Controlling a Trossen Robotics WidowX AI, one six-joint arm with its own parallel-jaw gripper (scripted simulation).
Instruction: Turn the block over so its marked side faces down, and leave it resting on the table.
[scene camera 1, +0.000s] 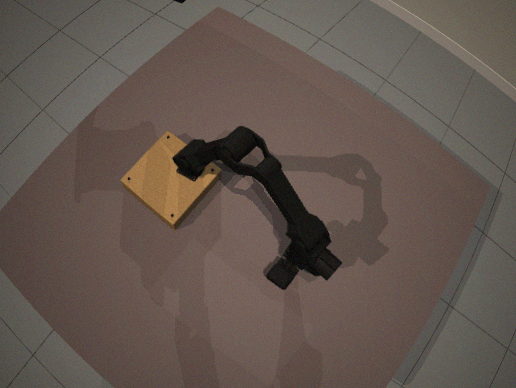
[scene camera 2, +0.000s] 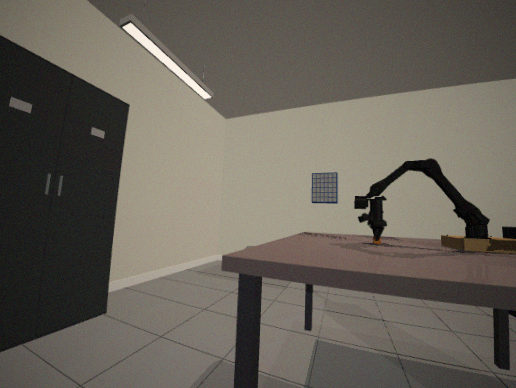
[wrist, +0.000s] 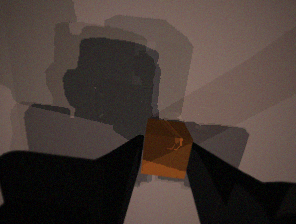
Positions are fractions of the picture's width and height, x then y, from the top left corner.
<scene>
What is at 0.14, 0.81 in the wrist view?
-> My gripper.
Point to my gripper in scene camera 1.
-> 0.56, 0.68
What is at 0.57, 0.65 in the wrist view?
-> An orange block.
</scene>
